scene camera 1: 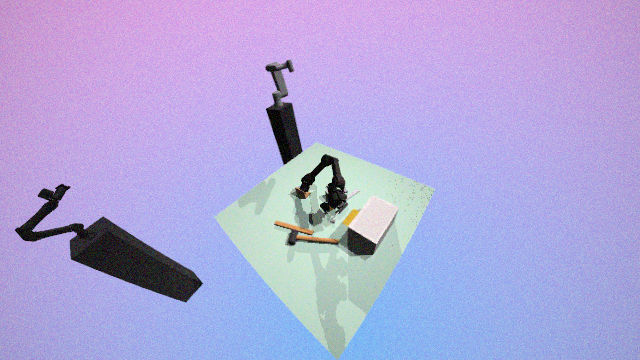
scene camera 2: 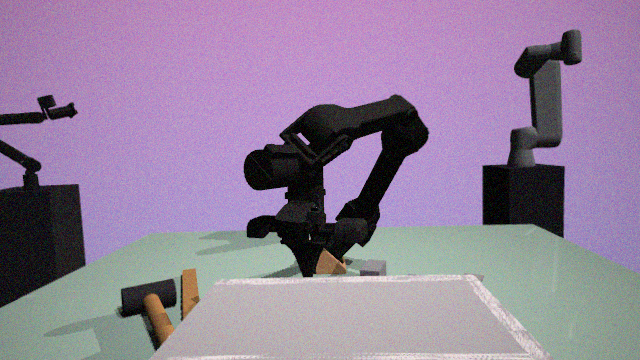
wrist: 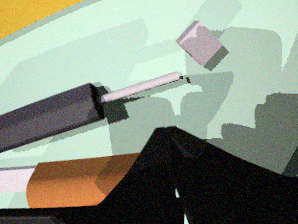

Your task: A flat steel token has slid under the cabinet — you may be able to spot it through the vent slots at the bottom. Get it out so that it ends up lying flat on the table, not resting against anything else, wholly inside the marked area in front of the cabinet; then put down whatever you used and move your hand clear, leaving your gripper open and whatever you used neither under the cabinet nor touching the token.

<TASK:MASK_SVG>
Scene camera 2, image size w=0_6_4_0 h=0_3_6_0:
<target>my gripper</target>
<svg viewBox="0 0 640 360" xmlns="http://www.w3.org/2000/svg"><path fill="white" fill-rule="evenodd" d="M324 184L289 186L288 192L285 192L285 199L288 199L288 203L275 216L261 215L251 219L247 225L248 238L265 238L269 232L277 232L278 237L282 238L280 243L287 245L292 250L303 277L313 277L320 254L324 246L333 240L332 235L339 242L359 243L368 235L368 225L364 218L342 218L336 223L326 223L326 214L324 212L326 189L324 189Z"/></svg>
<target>mallet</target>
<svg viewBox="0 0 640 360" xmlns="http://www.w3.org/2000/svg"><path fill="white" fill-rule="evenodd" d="M174 279L121 289L124 316L146 312L159 347L165 343L165 340L175 330L164 310L165 307L176 304L177 290Z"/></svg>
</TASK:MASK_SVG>
